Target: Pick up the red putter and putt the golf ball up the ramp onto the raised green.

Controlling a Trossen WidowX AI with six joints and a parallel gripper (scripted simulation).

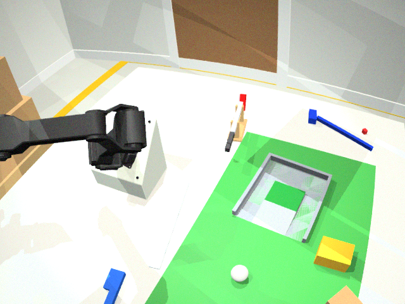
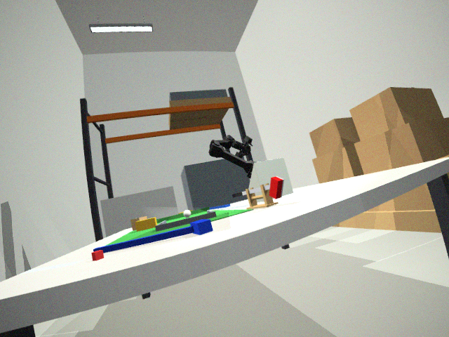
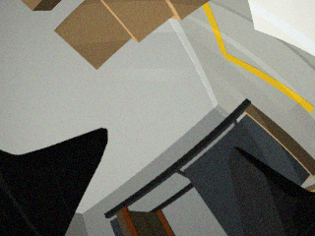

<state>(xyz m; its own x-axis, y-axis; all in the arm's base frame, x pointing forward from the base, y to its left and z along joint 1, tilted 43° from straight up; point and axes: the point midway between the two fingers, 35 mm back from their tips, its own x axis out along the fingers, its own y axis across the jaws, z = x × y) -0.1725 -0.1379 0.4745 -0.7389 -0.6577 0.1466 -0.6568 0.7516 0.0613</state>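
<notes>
Right now the white golf ball is 59 cm ahead of my gripper tip, 36 cm below it and 31 cm to the left of it. From my gripper tip the other things lie so: wooden stand (80 cm to the left, 35 cm below, 33 cm ahead); then tan block (85 cm ahead, 36 cm below, 32 cm to the left); then red putter (78 cm to the left, 33 cm below, 33 cm ahead).
</notes>
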